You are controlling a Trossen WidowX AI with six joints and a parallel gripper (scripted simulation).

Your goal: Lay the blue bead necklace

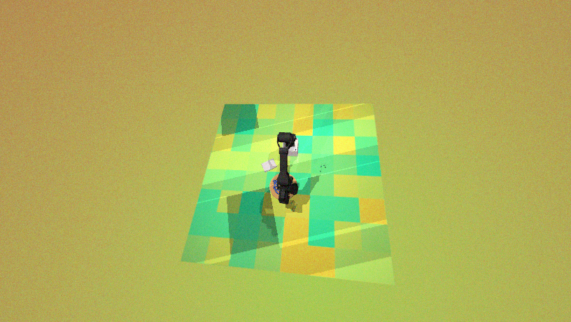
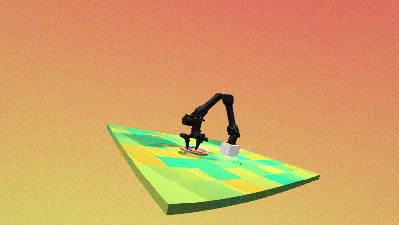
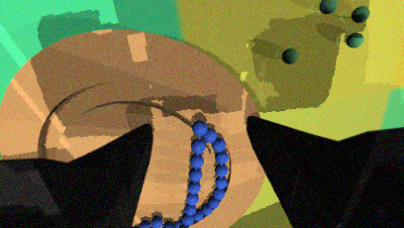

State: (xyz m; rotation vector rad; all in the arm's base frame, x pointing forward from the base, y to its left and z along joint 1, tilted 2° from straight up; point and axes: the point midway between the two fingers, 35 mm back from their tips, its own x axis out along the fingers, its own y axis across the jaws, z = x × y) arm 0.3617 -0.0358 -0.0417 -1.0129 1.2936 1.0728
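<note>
Right now the round bead board is 6 cm behind my gripper tip, 3 cm to the right of it and 1 cm below it. Round my gripper tip: flat grey piece 23 cm behind, 14 cm to the right, 2 cm below.
</note>
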